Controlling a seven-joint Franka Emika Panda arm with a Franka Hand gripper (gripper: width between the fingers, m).
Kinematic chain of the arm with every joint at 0, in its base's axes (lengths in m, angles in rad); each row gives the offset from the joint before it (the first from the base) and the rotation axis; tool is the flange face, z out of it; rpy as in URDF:
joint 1: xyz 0 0 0.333 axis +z
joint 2: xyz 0 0 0 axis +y
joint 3: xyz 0 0 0.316 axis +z
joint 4: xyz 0.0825 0 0 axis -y
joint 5: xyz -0.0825 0 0.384 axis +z
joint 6: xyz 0 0 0 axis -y
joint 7: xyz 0.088 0 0 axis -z
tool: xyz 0 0 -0.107 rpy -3.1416 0 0
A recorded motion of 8 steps. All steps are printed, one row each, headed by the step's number.
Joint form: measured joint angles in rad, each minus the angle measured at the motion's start. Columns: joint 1, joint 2, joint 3, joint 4, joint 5, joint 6, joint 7.
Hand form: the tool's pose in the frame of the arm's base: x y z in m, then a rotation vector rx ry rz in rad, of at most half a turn. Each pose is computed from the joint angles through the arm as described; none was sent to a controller.
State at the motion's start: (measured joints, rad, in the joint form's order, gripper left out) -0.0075 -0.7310 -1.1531 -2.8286 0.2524 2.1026 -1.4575
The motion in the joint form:
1: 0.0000 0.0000 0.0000 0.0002 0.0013 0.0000 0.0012
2: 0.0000 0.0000 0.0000 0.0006 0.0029 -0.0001 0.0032
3: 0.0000 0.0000 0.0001 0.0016 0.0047 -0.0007 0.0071
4: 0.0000 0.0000 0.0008 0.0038 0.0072 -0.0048 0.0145
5: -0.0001 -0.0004 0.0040 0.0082 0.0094 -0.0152 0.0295
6: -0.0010 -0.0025 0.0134 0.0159 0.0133 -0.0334 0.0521
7: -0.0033 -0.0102 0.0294 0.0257 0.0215 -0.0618 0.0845
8: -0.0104 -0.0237 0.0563 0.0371 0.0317 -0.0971 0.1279
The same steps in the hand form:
1: 0.1976 -0.2485 0.2944 -2.3034 -0.4343 -0.8384
2: 0.1976 -0.2486 0.2946 -2.3028 -0.4304 -0.8387
3: 0.1977 -0.2490 0.2949 -2.3023 -0.4243 -0.8384
4: 0.1978 -0.2493 0.2957 -2.2996 -0.4152 -0.8357
5: 0.1983 -0.2494 0.2974 -2.2942 -0.4026 -0.8269
6: 0.1997 -0.2492 0.3015 -2.2859 -0.3891 -0.8136
7: 0.2020 -0.2478 0.3085 -2.2696 -0.3731 -0.7985
8: 0.2049 -0.2456 0.3191 -2.2524 -0.3558 -0.7804

